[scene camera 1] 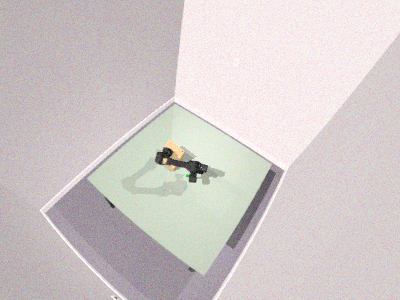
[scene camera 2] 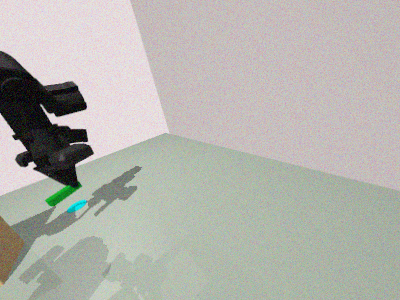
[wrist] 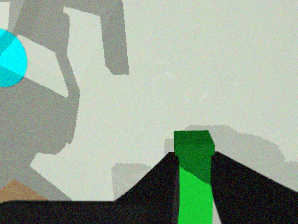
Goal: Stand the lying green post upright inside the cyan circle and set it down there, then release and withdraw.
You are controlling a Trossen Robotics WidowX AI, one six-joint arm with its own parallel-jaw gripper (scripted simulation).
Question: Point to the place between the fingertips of my gripper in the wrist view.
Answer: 192, 161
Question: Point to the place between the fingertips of my gripper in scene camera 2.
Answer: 73, 186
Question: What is my gripper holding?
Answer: A green post.
